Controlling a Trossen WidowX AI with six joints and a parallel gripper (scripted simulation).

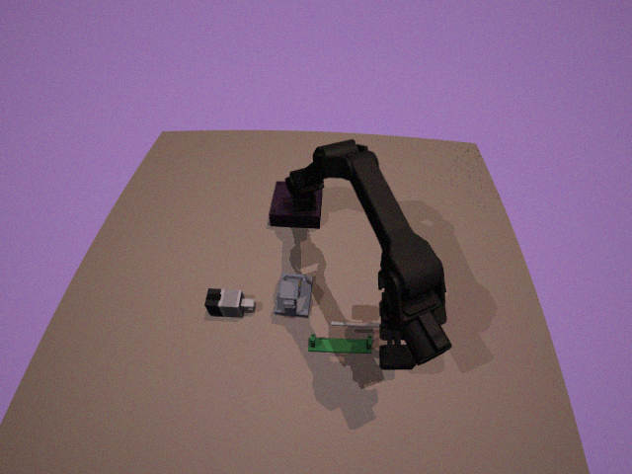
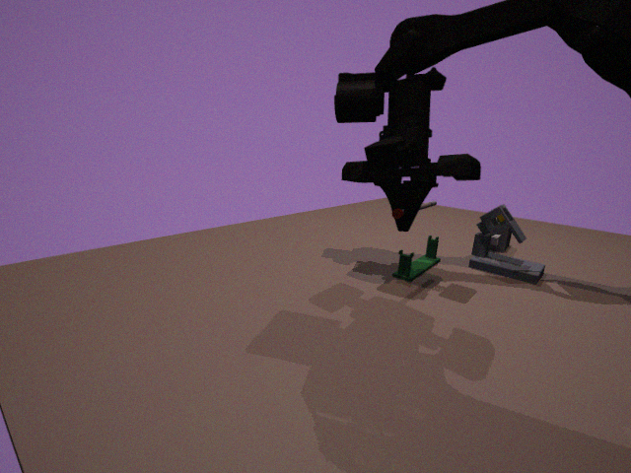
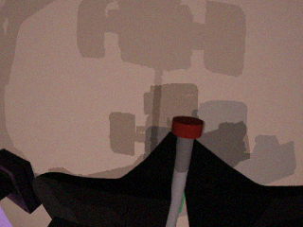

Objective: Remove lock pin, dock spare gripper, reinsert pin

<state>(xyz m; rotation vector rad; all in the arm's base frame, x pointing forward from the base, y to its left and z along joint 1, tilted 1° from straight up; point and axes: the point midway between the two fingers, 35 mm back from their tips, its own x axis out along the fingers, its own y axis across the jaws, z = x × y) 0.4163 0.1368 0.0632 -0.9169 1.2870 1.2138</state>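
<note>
My gripper tip is now 1 cm past the green cradle, 10 cm to the left of it and 6 cm above it. Also, from my gripper tip: spare gripper 13 cm behind, 34 cm to the right, 6 cm below; grey mount 13 cm behind, 19 cm to the right, 3 cm below.
</note>
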